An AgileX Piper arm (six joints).
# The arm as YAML. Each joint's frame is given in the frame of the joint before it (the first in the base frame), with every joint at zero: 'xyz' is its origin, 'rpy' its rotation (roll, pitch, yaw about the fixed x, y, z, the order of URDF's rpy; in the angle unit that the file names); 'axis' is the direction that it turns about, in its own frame. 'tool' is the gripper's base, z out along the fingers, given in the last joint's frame.
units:
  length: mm
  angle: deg
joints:
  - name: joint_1
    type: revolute
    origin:
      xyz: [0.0, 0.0, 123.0]
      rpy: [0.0, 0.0, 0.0]
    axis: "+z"
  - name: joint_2
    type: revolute
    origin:
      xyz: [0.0, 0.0, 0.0]
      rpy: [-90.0, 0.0, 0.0]
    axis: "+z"
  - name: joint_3
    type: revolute
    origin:
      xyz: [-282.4, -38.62, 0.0]
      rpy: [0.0, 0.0, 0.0]
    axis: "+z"
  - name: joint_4
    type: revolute
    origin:
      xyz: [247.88, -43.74, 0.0]
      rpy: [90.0, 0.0, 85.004]
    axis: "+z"
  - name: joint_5
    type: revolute
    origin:
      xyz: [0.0, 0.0, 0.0]
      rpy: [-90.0, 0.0, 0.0]
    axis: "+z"
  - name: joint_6
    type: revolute
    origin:
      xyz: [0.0, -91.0, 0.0]
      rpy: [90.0, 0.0, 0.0]
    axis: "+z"
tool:
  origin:
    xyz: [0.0, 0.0, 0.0]
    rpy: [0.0, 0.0, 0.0]
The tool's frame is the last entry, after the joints.
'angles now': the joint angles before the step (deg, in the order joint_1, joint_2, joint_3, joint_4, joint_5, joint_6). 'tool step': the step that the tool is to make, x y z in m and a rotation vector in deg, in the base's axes. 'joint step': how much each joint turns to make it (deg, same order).
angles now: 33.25, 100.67, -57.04, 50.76, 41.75, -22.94
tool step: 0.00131, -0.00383, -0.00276, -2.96, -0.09, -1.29
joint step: -0.01, 0.00, 0.01, -4.43, -0.91, 4.34
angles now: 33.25, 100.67, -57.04, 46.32, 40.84, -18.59
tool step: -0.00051, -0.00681, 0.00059, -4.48, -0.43, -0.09
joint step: 0.00, -0.74, -0.13, -7.53, 0.48, 5.90
